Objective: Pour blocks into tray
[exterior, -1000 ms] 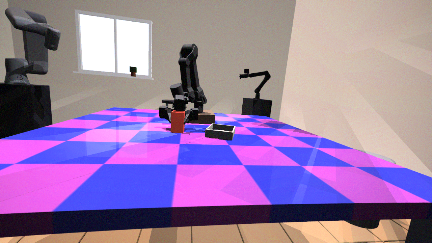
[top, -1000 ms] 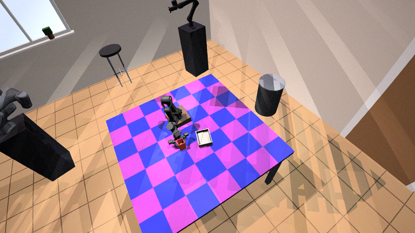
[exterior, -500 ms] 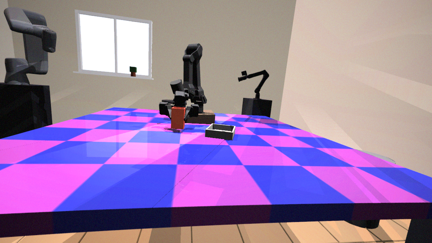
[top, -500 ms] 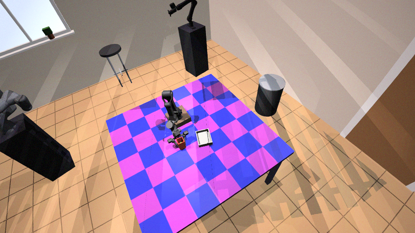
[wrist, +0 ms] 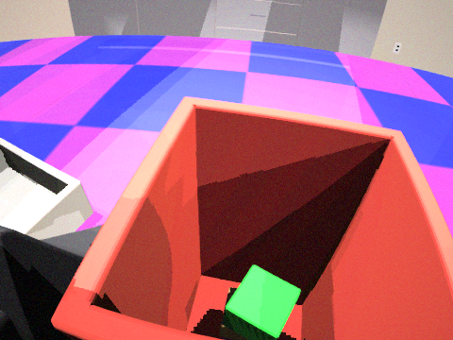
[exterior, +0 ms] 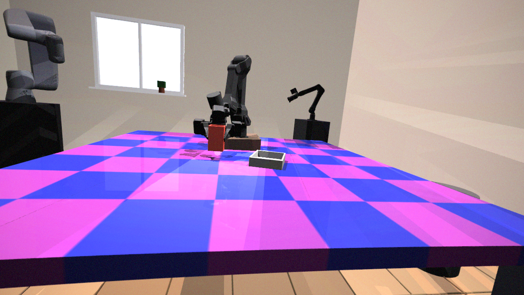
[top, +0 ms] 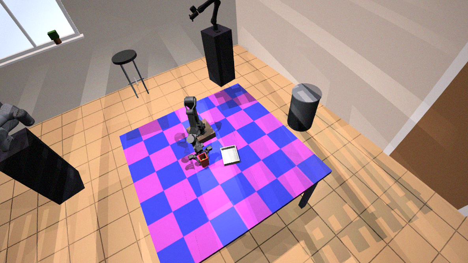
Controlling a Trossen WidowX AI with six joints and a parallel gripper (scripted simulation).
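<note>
The white shallow tray is 4 cm ahead of my gripper tip, 20 cm to the left of it and 8 cm below it. Also, from my gripper tip: green block: 3 cm behind, 1 cm to the left; then red square cup: 3 cm behind, 1 cm to the left, 2 cm below.
</note>
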